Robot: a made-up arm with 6 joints.
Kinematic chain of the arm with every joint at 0, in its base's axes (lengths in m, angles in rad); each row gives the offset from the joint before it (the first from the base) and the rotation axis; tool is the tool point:
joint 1: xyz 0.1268 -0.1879 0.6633 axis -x
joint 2: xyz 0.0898 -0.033 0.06 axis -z
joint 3: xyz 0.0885 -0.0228 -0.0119 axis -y
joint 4: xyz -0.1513 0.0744 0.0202 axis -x
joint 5: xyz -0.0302 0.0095 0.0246 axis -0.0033 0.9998 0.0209
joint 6: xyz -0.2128 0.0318 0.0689 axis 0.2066 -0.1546 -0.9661
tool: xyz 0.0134 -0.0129 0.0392
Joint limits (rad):
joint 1: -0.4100..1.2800
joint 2: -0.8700..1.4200
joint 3: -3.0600..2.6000
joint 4: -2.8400..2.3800
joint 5: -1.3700..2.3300
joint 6: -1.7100..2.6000
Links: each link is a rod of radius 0.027 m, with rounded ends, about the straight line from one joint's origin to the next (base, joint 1, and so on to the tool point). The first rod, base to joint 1, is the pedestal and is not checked.
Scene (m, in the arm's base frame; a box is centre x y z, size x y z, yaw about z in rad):
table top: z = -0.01
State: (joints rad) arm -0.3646 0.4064 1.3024 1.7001 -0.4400 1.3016
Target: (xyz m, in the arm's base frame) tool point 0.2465 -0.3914 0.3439
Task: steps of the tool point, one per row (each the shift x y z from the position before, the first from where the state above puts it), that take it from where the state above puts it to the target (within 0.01 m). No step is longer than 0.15 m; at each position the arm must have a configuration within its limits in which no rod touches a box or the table.
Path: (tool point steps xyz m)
1: 0.0135 -0.1218 -0.0390
2: 0.0079 -0.1292 0.0053
3: 0.0019 -0.1198 0.0494

